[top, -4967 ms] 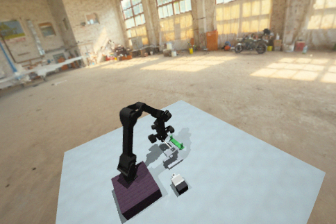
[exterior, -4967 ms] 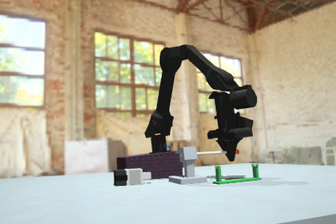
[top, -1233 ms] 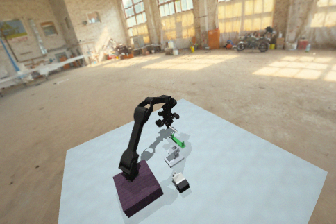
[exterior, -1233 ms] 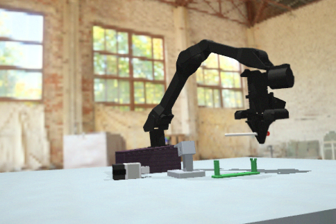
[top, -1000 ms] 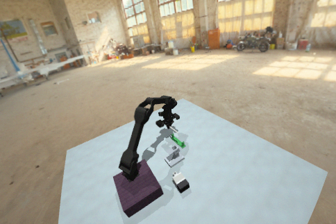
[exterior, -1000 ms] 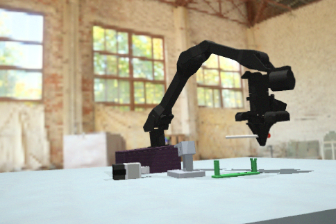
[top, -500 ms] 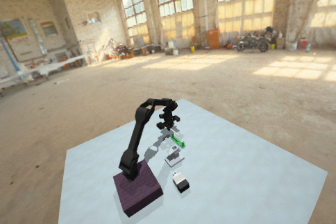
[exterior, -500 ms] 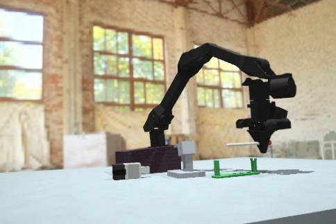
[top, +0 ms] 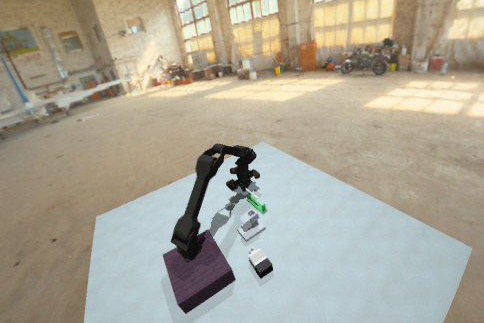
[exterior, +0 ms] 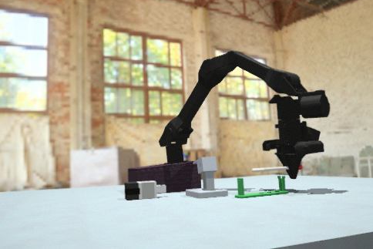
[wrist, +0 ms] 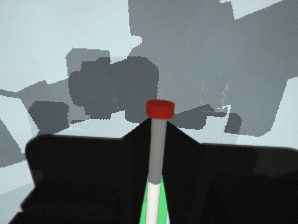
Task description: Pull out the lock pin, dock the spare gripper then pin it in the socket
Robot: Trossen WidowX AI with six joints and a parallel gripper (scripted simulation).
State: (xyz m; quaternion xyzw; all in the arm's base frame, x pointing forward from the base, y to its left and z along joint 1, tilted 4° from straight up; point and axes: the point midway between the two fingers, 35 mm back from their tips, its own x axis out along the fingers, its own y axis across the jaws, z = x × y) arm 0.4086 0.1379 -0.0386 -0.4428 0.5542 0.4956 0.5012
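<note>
Right now my gripper tip is 10 mm past the green rack, 100 mm to the left of it and 10 mm above it. Round my gripper tip: grey mount (130 mm behind, 190 mm to the right, 20 mm above); spare gripper (230 mm behind, 330 mm to the right, 10 mm below).
</note>
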